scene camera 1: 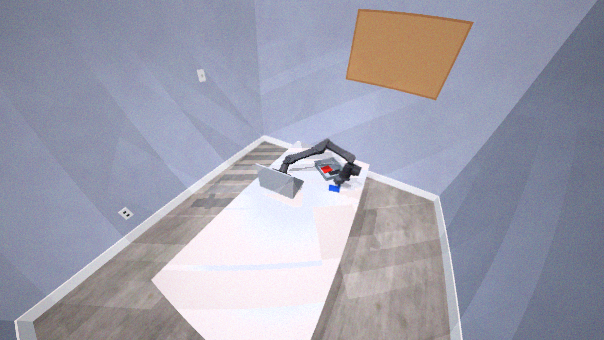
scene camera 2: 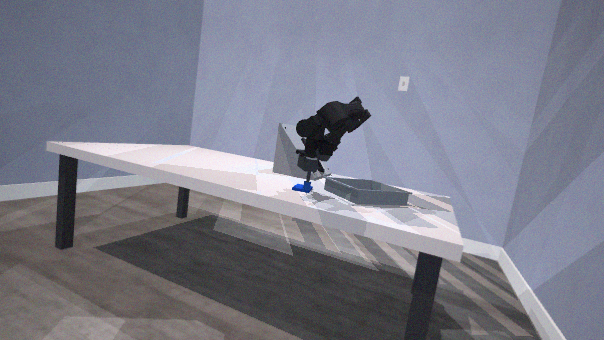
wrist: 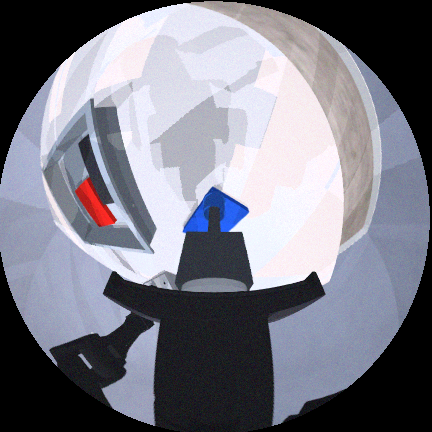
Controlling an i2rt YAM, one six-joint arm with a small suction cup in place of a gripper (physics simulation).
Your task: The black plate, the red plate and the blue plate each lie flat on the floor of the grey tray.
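Pixels of known places: hand, its tool point: (scene camera 1: 338, 188) (scene camera 2: 306, 191) (wrist: 213, 197); arm's base, origin of its link: (scene camera 1: 282, 172).
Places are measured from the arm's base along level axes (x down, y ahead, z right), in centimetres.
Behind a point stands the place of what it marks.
Note:
The blue plate (scene camera 1: 334, 189) {x 8.9, y 40.7, z -17.1 cm} (scene camera 2: 298, 188) {x 9.0, y 44.5, z -19.3 cm} (wrist: 234, 212) {x 8.9, y 43.6, z -18.3 cm} lies flat on the table beside the grey tray (scene camera 1: 325, 177) {x 7.6, y 28.5, z -24.3 cm} (scene camera 2: 382, 196) {x 6.9, y 33.0, z -46.2 cm} (wrist: 132, 200) {x 7.7, y 34.5, z -29.1 cm}. My suction cup (scene camera 1: 338, 184) (scene camera 2: 307, 186) (wrist: 214, 209) {x 9.8, y 42.4, z -21.4 cm} points down and touches the top of the blue plate; the seal itself is too small to see. The red plate (scene camera 1: 326, 169) {x 8.5, y 24.0, z -35.8 cm} (wrist: 95, 204) {x 8.6, y 25.1, z -35.4 cm} lies in the tray. The black plate (scene camera 1: 334, 173) {x 8.7, y 32.5, z -35.4 cm} (wrist: 96, 167) {x 8.6, y 33.1, z -37.5 cm} is in the tray beside it, near the wall on my side; that wall hides part of it in the wrist view. The tray's inside is hidden in scene camera 2.
An upright grey panel (scene camera 1: 277, 181) {x -3.7, y 5.5, z 12.6 cm} (scene camera 2: 285, 155) {x 1.0, y 17.2, z 5.0 cm} stands on the white table (scene camera 1: 260, 240) {x 9.9, y 20.7, z 49.1 cm} (scene camera 2: 165, 160) {x 9.9, y 51.0, z 44.4 cm} near the arm's base. The arm (scene camera 1: 327, 145) {x -23.3, y 24.4, z -25.1 cm} (scene camera 2: 335, 117) {x -17.0, y 46.8, z -30.2 cm} arches over the tray side. The table's long edge runs near the blue plate.

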